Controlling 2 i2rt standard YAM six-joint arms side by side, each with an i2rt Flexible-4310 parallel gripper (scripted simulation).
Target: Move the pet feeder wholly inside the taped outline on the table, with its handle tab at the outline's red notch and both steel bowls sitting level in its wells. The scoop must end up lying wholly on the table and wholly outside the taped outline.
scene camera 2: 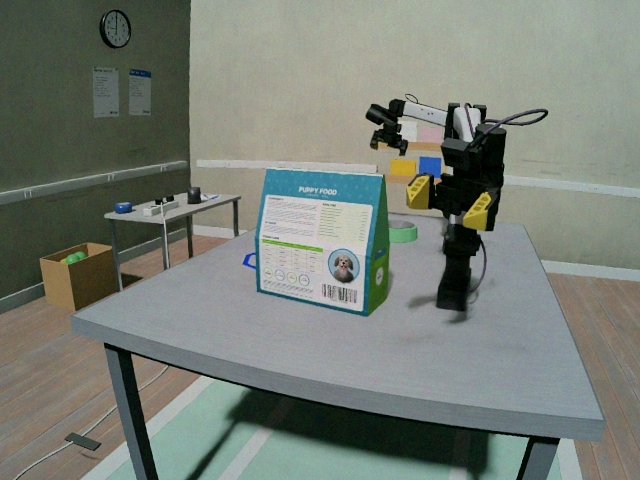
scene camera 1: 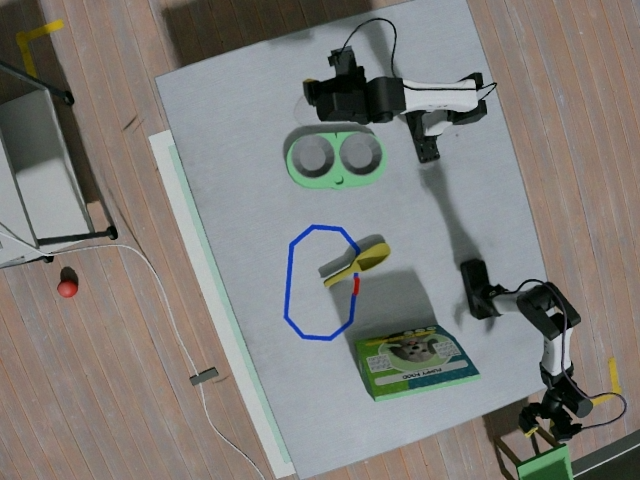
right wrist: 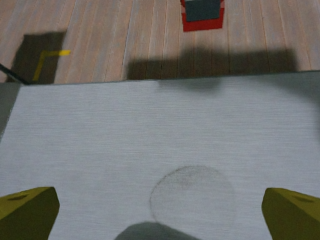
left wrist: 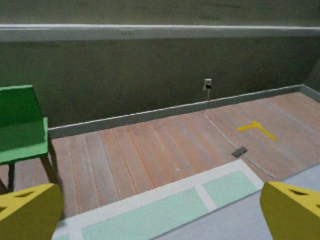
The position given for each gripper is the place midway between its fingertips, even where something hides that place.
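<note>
The left gripper [scene camera 2: 436, 213], [scene camera 1: 538, 434] and [left wrist: 160, 192] is in sight, and so is the right gripper [right wrist: 159, 195]. The scene also has a yellow scoop [scene camera 1: 375, 255], together with a puppy food bag [scene camera 2: 322, 238] and [scene camera 1: 406, 363]. A green pet feeder [scene camera 1: 343, 179] is there too, though the feeder is out of frame in the left wrist view and is likewise out of frame in the right wrist view.
</note>
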